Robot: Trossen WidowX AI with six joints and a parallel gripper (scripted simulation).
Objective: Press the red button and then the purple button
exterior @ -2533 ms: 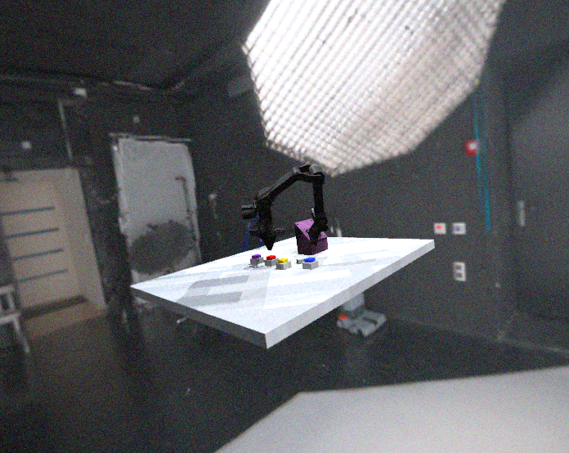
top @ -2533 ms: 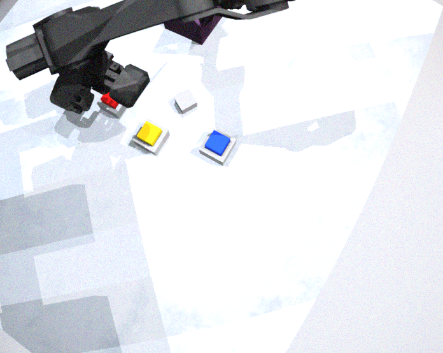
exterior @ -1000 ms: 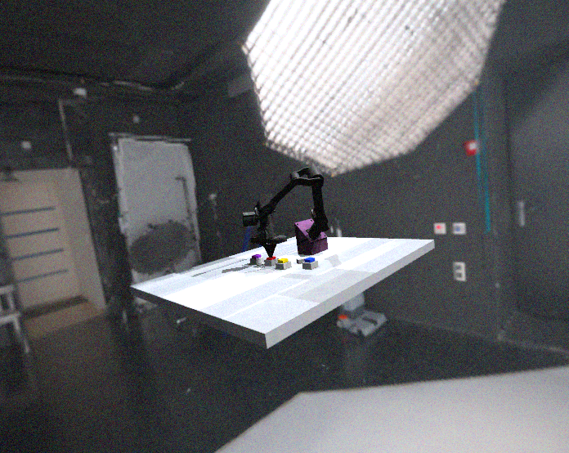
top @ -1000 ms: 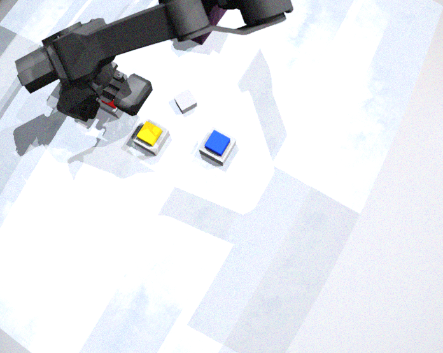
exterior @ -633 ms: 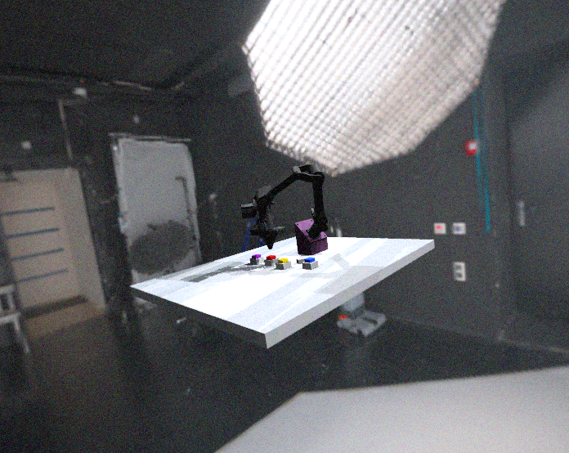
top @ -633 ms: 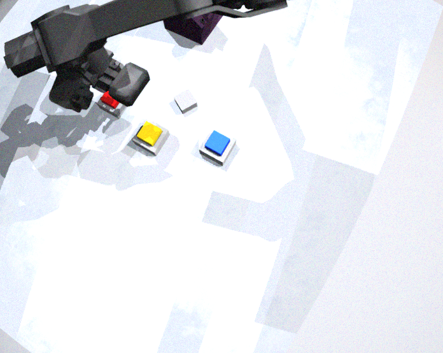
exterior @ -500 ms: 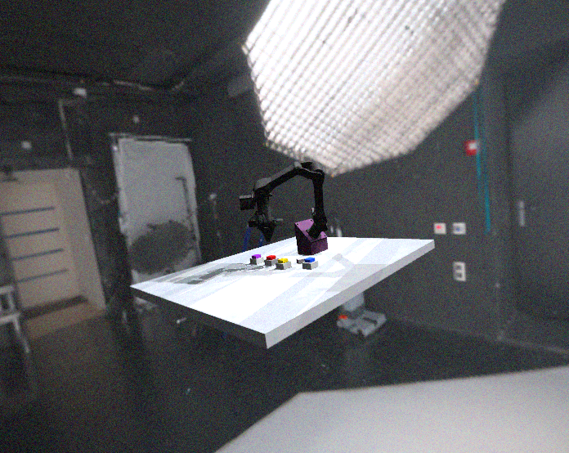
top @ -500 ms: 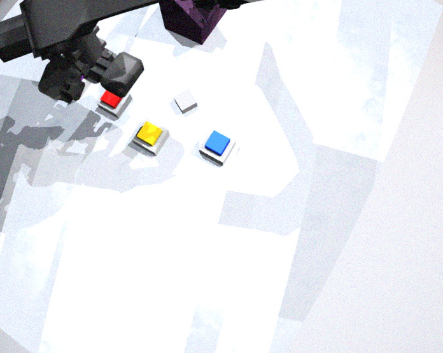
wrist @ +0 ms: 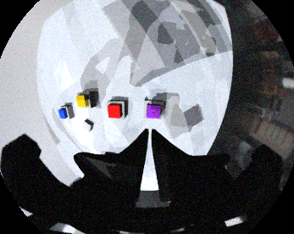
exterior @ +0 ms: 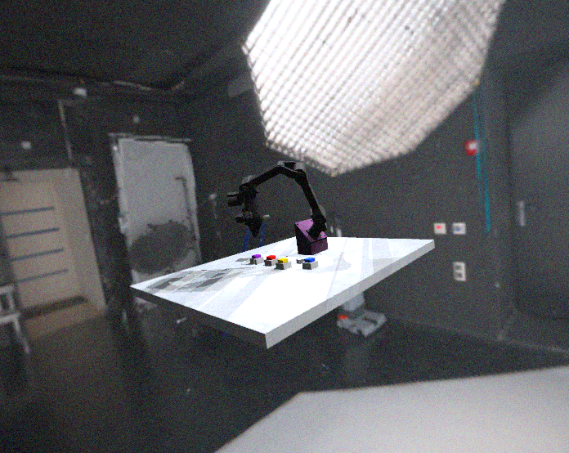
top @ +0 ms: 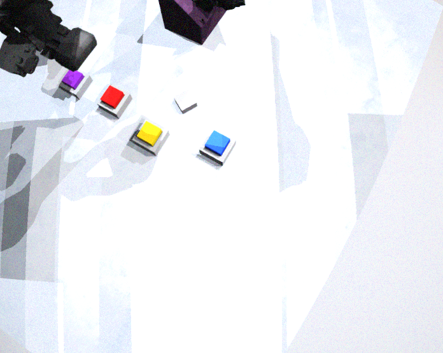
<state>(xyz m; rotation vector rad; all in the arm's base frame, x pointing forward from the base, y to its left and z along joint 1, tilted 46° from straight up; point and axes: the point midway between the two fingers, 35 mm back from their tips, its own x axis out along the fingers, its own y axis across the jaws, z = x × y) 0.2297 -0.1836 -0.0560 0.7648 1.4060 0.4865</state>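
Right now the purple button is 1 cm to the right of my gripper tip and 9 cm below it. Round my gripper tip: blue button 2 cm ahead, 30 cm to the left, 9 cm below; yellow button 5 cm ahead, 18 cm to the left, 9 cm below; red button 1 cm ahead, 9 cm to the left, 9 cm below.
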